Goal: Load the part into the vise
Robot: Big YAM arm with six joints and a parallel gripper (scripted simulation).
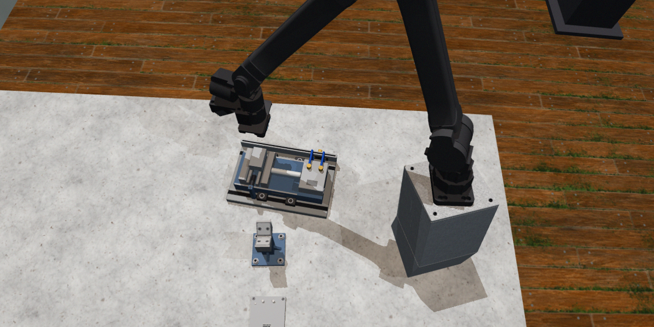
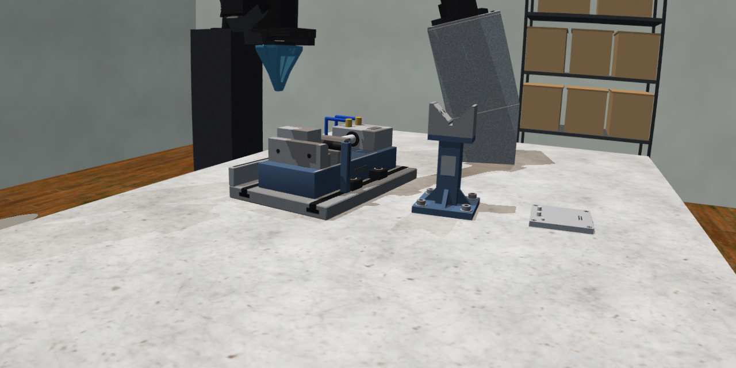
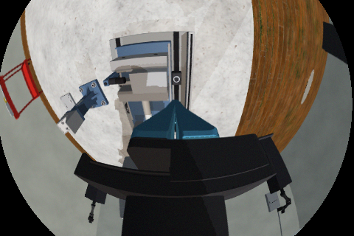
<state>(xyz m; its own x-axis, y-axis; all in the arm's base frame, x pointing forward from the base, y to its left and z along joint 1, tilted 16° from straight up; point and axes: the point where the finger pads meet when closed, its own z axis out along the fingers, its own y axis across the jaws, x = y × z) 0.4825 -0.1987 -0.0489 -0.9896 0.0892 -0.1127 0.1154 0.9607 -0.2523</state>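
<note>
Now: hand 90 mm above the grey part, 40 mm to the right of it and 10 mm short of it. From my hand the other things lie so: work stop (110 mm to the left, 80 mm below, 10 mm ahead); then moving jaw (100 mm below, 70 mm to the left, 20 mm behind); then fixed jaw (100 mm below, 60 mm to the left, 40 mm ahead).
</note>
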